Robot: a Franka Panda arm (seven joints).
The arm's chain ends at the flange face. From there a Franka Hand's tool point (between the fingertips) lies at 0.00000 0.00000 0.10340 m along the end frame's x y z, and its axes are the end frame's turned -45 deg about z.
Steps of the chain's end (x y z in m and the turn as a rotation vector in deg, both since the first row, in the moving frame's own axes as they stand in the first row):
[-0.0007, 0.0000, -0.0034, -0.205, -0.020, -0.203]
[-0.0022, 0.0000, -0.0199, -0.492, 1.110, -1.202]
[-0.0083, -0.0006, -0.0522, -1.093, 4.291, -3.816]
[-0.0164, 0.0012, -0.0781, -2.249, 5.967, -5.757]
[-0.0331, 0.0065, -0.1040, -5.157, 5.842, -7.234]
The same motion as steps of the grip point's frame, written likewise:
[-0.0008, -0.0003, -0.0034, -0.131, -0.159, -0.203]
[-0.0007, 0.0005, -0.0199, -1.133, 0.437, -1.202]
[-0.0011, 0.0004, -0.0525, -3.807, 2.261, -3.816]
[-0.0072, -0.0005, -0.0787, -5.810, 2.629, -5.757]
[-0.0262, -0.0049, -0.1050, -7.777, 0.484, -7.234]

